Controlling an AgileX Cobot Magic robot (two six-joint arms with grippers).
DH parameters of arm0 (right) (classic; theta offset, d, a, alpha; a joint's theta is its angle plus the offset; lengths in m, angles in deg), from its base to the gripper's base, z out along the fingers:
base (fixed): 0 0 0 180
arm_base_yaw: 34.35 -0.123 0 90
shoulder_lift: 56.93 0 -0.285 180
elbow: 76.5 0 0.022 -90
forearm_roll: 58.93 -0.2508 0 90
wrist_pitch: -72.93 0 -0.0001 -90
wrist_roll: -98.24 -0.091 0 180
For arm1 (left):
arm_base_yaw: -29.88 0.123 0 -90
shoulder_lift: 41.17 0 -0.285 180
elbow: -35.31 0 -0.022 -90
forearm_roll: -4.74 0.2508 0 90
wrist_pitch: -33.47 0 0.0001 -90
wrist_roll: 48.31 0.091 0 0
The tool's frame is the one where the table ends.
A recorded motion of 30 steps. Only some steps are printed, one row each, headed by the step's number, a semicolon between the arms.
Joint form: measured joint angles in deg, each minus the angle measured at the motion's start. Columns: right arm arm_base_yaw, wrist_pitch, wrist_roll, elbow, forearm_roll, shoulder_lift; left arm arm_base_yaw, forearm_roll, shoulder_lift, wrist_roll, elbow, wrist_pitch.
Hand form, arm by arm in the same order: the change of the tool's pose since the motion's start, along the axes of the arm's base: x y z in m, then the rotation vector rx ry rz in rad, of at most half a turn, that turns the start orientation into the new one. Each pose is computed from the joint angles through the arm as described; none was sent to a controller.
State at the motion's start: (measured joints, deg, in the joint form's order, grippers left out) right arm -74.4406 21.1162 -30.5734 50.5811 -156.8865 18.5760; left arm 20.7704 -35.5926 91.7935 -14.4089 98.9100 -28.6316
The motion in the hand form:
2: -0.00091 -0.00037 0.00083 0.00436 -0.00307 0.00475; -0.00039 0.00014 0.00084 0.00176 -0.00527 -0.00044
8: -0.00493 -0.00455 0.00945 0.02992 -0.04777 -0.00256; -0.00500 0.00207 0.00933 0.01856 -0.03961 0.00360
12: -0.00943 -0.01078 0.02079 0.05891 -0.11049 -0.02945; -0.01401 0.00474 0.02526 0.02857 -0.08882 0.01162
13: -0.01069 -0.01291 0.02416 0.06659 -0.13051 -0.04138; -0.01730 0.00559 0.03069 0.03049 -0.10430 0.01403
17: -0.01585 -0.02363 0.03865 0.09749 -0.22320 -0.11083; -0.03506 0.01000 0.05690 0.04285 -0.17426 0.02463
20: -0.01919 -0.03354 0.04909 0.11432 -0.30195 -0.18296; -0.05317 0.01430 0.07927 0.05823 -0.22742 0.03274
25: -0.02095 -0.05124 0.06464 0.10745 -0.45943 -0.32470; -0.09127 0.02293 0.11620 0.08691 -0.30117 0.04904
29: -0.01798 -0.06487 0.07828 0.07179 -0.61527 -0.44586; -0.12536 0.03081 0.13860 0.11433 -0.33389 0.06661
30: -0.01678 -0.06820 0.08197 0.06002 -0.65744 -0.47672; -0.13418 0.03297 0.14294 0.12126 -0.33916 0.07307
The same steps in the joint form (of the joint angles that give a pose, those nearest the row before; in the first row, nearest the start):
2: -0.01 -0.26 0.05 -0.04 0.07 -0.26; 0.00 0.02 -0.13 0.23 -0.08 0.12
8: -0.01 0.38 0.16 -0.14 0.17 -3.26; 0.00 0.86 -1.41 1.11 -0.49 0.68
12: -0.01 2.26 0.08 -0.17 0.21 -7.44; 0.00 1.66 -3.52 1.75 -0.81 1.40
13: -0.02 3.06 0.02 -0.18 0.22 -8.76; 0.00 1.87 -4.23 1.89 -0.90 1.60
17: -0.02 7.58 -0.25 -0.24 0.27 -14.85; 0.00 3.09 -7.74 2.36 -1.14 2.03
20: -0.02 12.26 -0.47 -0.25 0.67 -19.74; 0.00 4.46 -10.91 2.43 -1.24 1.73
25: -0.02 22.05 -0.83 0.39 3.97 -26.89; 0.00 7.17 -17.19 1.85 -2.14 0.30
29: -0.02 30.73 -0.97 1.96 9.46 -30.83; 0.00 9.58 -23.19 1.12 -5.06 -0.99
30: -0.01 32.93 -0.94 2.44 11.11 -31.56; 0.00 10.24 -24.89 0.91 -6.27 -1.15

